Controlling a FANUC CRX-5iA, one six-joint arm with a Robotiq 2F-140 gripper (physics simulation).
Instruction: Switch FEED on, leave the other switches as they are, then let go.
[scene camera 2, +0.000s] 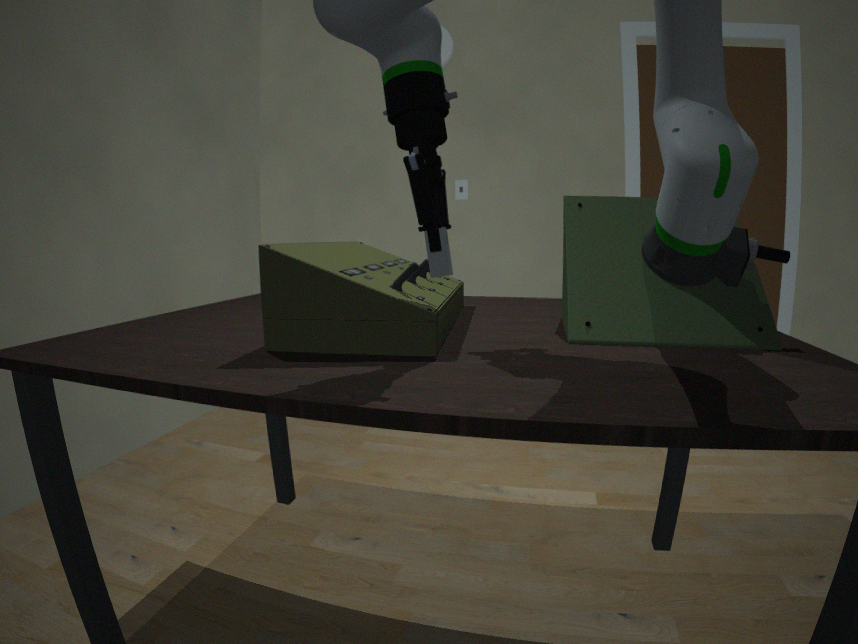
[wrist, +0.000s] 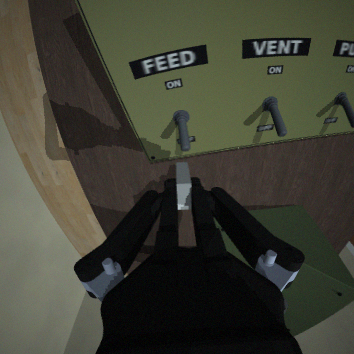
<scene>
In view: the gripper (scene camera 2: 442, 276) and an olive-green switch box (scene camera 2: 341, 297).
The gripper also shows in the wrist view (wrist: 181, 171). The olive-green switch box is seen too in the wrist view (wrist: 221, 73).
</scene>
